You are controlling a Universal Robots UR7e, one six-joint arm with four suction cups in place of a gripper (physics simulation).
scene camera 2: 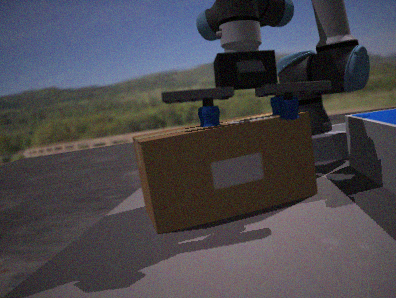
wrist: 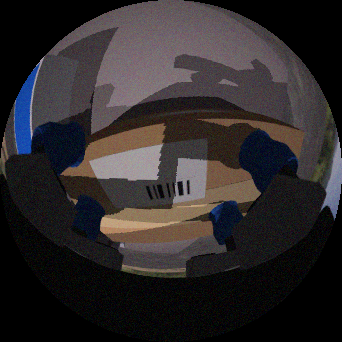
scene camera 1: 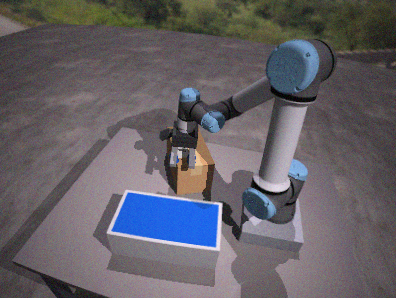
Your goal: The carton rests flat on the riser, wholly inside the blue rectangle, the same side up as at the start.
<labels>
brown carton: scene camera 2; wrist; scene camera 1 186,180
same spot on brown carton: (wrist: 157,176) = (scene camera 2: 248,120)
</labels>
